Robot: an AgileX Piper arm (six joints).
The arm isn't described. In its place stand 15 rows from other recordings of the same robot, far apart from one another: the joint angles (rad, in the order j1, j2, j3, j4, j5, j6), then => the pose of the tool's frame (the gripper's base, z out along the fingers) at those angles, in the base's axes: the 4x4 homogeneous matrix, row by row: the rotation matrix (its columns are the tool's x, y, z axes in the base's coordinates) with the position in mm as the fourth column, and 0 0 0 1 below.
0.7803 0.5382 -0.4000 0.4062 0.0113 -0.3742 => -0.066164 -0.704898 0.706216 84.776; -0.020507 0.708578 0.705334 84.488; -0.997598 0.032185 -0.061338 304.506; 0 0 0 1
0.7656 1.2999 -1.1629 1.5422 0.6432 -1.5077 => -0.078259 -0.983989 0.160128 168.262; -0.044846 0.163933 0.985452 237.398; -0.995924 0.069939 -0.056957 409.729; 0 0 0 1
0.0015 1.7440 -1.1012 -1.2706 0.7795 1.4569 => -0.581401 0.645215 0.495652 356.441; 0.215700 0.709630 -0.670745 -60.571; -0.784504 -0.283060 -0.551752 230.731; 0 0 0 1
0.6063 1.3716 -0.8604 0.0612 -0.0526 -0.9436 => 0.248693 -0.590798 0.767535 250.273; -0.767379 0.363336 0.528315 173.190; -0.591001 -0.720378 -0.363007 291.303; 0 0 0 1
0.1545 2.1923 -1.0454 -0.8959 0.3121 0.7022 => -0.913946 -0.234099 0.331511 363.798; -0.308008 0.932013 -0.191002 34.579; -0.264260 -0.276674 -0.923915 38.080; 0 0 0 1
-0.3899 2.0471 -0.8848 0.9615 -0.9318 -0.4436 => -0.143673 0.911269 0.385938 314.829; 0.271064 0.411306 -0.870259 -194.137; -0.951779 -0.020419 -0.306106 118.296; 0 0 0 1
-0.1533 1.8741 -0.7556 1.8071 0.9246 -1.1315 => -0.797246 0.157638 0.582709 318.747; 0.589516 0.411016 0.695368 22.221; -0.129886 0.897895 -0.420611 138.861; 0 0 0 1
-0.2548 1.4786 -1.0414 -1.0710 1.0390 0.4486 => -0.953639 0.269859 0.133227 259.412; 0.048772 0.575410 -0.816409 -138.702; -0.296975 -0.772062 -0.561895 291.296; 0 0 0 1
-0.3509 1.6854 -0.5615 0.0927 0.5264 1.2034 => 0.062924 0.997706 0.024961 206.262; 0.997139 -0.063898 0.040389 -70.995; 0.041891 0.022348 -0.998872 103.600; 0 0 0 1
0.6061 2.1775 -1.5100 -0.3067 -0.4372 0.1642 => -0.054132 -0.679419 0.731751 407.253; -0.176230 0.727822 0.662735 296.433; -0.982859 -0.093082 -0.159132 199.410; 0 0 0 1
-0.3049 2.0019 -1.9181 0.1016 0.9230 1.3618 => 0.138231 0.786095 0.602450 439.965; 0.990061 -0.093772 -0.104810 -130.747; -0.025898 0.610951 -0.791245 314.261; 0 0 0 1
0.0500 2.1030 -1.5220 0.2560 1.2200 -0.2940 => -0.965952 -0.217744 -0.139732 394.566; -0.245642 0.941411 0.231097 41.411; 0.081225 0.257553 -0.962844 159.638; 0 0 0 1
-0.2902 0.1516 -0.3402 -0.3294 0.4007 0.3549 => -0.080535 0.408616 0.909146 46.279; 0.075735 0.911981 -0.403181 -25.803; -0.993870 0.036384 -0.104393 283.760; 0 0 0 1
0.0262 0.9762 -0.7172 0.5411 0.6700 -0.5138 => -0.674090 -0.305138 0.672677 185.782; -0.087364 0.937228 0.337595 33.986; -0.733465 0.168801 -0.658434 297.443; 0 0 0 1
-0.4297 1.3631 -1.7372 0.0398 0.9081 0.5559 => -0.113986 0.541918 0.832666 252.416; 0.655128 0.671080 -0.347071 -112.532; -0.746870 0.505941 -0.431520 499.326; 0 0 0 1
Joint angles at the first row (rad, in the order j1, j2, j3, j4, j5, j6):
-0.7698, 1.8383, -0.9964, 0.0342, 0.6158, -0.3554
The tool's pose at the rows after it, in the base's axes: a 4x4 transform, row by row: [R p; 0 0 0 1], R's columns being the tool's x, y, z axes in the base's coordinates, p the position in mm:
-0.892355 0.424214 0.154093 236.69; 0.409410 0.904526 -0.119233 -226.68; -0.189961 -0.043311 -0.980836 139.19; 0 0 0 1
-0.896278 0.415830 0.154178 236.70; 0.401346 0.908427 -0.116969 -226.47; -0.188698 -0.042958 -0.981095 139.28; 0 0 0 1
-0.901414 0.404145 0.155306 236.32; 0.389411 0.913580 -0.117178 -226.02; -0.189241 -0.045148 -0.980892 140.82; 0 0 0 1
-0.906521 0.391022 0.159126 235.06; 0.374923 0.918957 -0.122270 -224.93; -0.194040 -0.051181 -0.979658 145.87; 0 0 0 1
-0.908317 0.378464 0.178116 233.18; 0.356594 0.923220 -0.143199 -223.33; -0.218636 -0.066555 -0.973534 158.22; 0 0 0 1
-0.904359 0.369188 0.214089 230.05; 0.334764 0.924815 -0.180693 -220.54; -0.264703 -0.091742 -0.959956 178.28; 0 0 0 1
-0.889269 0.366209 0.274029 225.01; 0.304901 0.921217 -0.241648 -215.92; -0.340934 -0.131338 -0.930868 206.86; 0 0 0 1
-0.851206 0.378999 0.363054 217.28; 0.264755 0.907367 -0.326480 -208.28; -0.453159 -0.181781 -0.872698 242.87; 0 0 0 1
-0.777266 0.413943 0.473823 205.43; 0.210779 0.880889 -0.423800 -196.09; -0.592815 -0.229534 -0.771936 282.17; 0 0 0 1
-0.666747 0.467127 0.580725 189.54; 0.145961 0.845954 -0.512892 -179.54; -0.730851 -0.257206 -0.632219 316.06; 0 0 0 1
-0.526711 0.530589 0.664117 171.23; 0.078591 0.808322 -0.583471 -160.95; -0.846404 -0.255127 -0.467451 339.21; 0 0 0 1
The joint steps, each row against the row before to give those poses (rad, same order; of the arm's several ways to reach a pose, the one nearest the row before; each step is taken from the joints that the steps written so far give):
0.0000, 0.0035, -0.0007, 0.0031, 0.0030, -0.0083
0.0000, -0.0003, -0.0002, 0.0028, 0.0020, -0.0113
0.0000, -0.0053, 0.0007, 0.0009, 0.0037, -0.0135
0.0000, -0.0174, 0.0021, -0.0022, 0.0088, -0.0130
0.0000, -0.0401, 0.0021, -0.0035, 0.0091, -0.0125
0.0000, -0.0647, 0.0021, -0.0035, 0.0088, -0.0109
0.0000, -0.0922, 0.0020, -0.0034, -0.0002, -0.0093
0.0000, -0.1178, 0.0037, 0.0026, -0.0220, -0.0050
-0.0006, -0.1374, 0.0127, 0.0166, -0.0537, -0.0016
-0.0008, -0.1420, 0.0341, 0.0315, -0.0886, 0.0022
-0.0007, -0.1366, 0.0615, 0.0477, -0.1215, 0.0034

